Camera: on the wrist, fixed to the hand. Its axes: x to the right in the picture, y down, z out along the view.
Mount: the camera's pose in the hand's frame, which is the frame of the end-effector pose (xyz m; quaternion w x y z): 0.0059 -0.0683 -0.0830 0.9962 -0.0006 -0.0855 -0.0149
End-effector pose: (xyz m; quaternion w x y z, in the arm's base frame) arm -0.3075 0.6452 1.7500 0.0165 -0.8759 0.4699 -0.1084
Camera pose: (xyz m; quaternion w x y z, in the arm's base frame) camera -0.2654 0.6845 1.8410 0.0545 -0.8889 0.4537 -0.0331
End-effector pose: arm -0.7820 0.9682 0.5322 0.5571 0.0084 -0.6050 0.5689
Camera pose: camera -0.6851 1.0057 0.5604 0.5117 0.0657 -0.6505 0.5573
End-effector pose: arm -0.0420 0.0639 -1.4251 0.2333 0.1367 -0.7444 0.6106
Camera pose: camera 0.0013 0.1303 -1.3523 0.1779 0.1993 -0.7598 0.5927
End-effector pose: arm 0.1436 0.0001 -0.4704 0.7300 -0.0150 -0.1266 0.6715
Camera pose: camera 0.2277 0.0115 -0.5366 0.7264 0.0439 -0.1892 0.6593
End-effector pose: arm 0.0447 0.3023 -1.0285 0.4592 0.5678 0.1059 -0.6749
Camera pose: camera 0.0501 0.3925 -1.0871 0.4568 0.5061 0.0751 -0.7277
